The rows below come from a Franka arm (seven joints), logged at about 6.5 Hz.
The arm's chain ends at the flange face. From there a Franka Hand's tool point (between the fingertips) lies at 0.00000 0.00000 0.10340 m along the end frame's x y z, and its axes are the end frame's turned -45 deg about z.
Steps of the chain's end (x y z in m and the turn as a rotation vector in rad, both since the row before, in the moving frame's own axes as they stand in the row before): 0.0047, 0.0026, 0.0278, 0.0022, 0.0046, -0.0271; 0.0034, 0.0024, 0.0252, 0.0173, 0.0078, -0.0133; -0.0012, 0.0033, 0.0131, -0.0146, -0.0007, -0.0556; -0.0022, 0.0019, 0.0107, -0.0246, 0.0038, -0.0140
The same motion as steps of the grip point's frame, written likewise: 0.0020, 0.0053, 0.0278, -0.0017, 0.0048, -0.0271; 0.0025, 0.0034, 0.0252, 0.0067, 0.0177, -0.0133; -0.0043, 0.0025, 0.0131, -0.0098, -0.0108, -0.0556; -0.0044, 0.0019, 0.0107, -0.0201, -0.0147, -0.0140
